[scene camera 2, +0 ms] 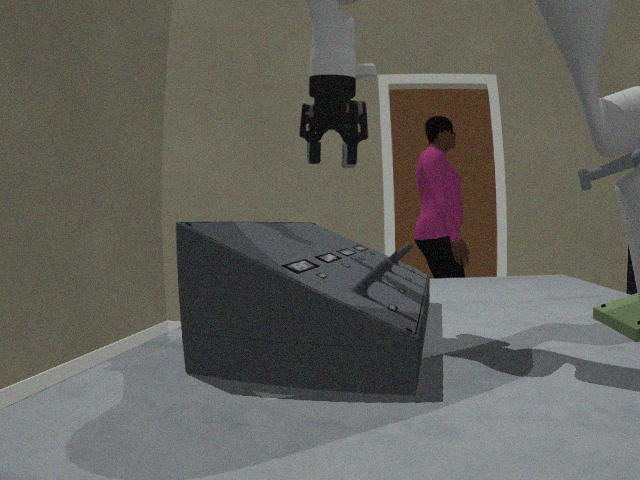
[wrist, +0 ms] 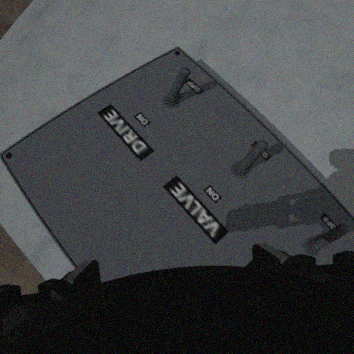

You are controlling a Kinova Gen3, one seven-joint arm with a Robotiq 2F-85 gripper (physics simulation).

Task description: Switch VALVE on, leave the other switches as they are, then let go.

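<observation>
The dark grey sloped console stands on the table. In the wrist view, the VALVE label is right of centre, with a small ON mark beside it. The VALVE lever leans away from ON, over the mark near the console's low edge. The DRIVE lever leans the same way, beside the DRIVE label. A third lever shows at the lower right. My gripper is open and empty, high above the console, touching no lever.
One long lever sticks up from the console's near side in the scene view; its label is unreadable there. The table surrounds the console. A person in pink stands before a brown door behind.
</observation>
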